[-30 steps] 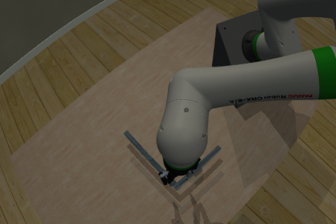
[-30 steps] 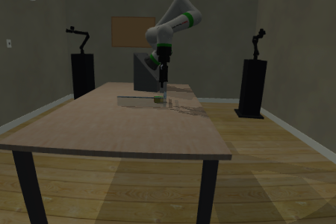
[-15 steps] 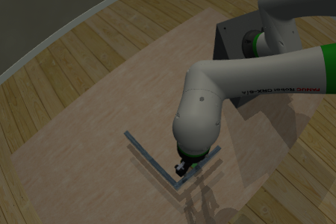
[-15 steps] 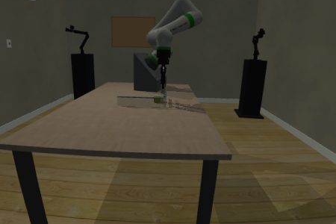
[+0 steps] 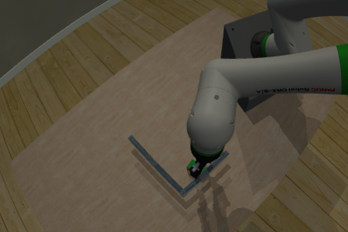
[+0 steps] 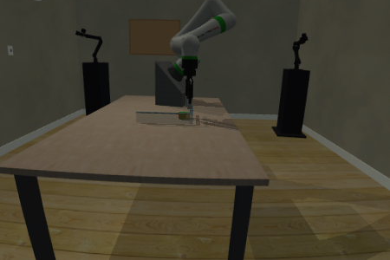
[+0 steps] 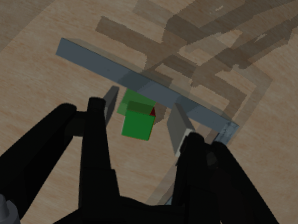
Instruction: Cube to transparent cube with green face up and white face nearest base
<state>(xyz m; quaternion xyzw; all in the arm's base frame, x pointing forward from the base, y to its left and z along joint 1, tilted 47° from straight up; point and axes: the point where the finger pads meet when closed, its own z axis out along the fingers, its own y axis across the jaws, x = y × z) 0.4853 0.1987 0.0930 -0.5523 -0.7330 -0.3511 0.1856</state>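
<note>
Right now the wall is 50 mm below my hand and 20 mm to the left of it. Round my hand: transparent cube (80 mm below, 10 mm to the right).
</note>
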